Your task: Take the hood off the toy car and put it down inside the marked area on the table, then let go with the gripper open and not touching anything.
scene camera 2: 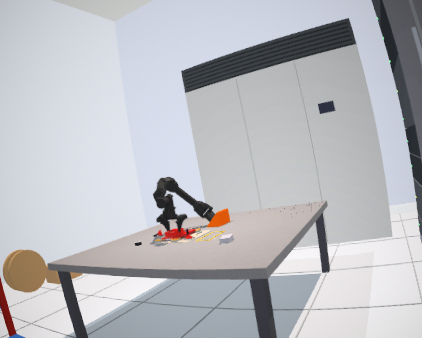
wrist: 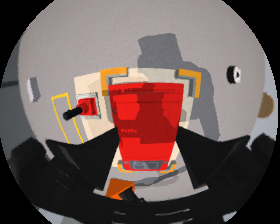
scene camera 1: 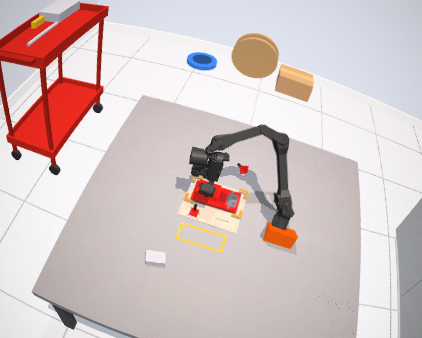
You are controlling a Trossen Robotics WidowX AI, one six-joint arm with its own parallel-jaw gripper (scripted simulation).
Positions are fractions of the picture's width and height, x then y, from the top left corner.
Labels:
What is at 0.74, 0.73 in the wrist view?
The gripper.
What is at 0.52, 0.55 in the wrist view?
A red hood.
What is the gripper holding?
A red hood.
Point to a red toy car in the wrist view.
At 0.61, 0.39

